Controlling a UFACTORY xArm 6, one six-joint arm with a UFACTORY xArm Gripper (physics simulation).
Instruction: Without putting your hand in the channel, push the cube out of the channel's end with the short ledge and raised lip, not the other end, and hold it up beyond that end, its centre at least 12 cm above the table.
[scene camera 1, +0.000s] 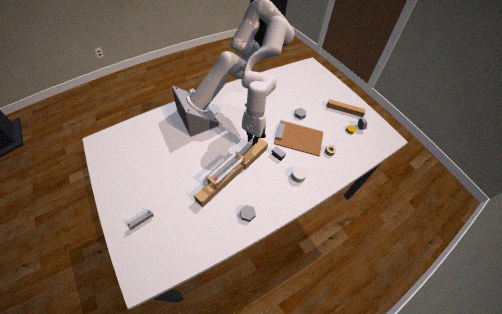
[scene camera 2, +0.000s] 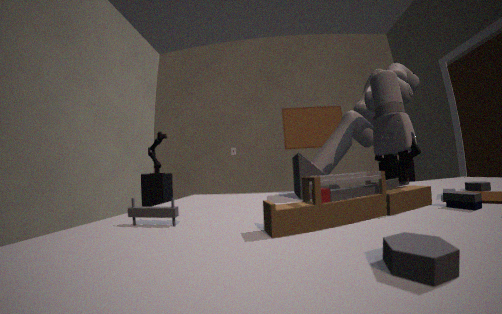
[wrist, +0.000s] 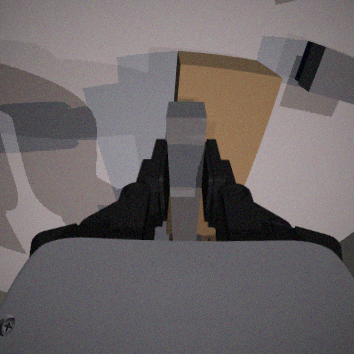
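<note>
The channel (scene camera 1: 204, 195) (scene camera 2: 350, 206) (wrist: 232, 105) has a wooden base, clear walls and wooden end frames. The red cube (scene camera 1: 215, 178) (scene camera 2: 325, 195) is inside it, close to the frame at the left end in both scene views. My gripper (scene camera 1: 254, 140) (scene camera 2: 396, 181) (wrist: 185, 159) is shut on a grey bar (scene camera 2: 357, 192) (wrist: 186, 131), above the wooden block at the channel's right end. The bar runs into the channel from that end, towards the cube. Whether it touches the cube is too small to tell. The lip cannot be made out clearly.
A grey hexagonal block (scene camera 1: 247, 213) (scene camera 2: 421, 257), a white disc (scene camera 1: 298, 174) and a dark block (scene camera 1: 278, 153) (scene camera 2: 462, 199) (wrist: 327, 70) lie near the channel. A brown board (scene camera 1: 302, 138) lies to the right. A grey holder (scene camera 1: 140, 219) (scene camera 2: 153, 212) stands beyond the left end.
</note>
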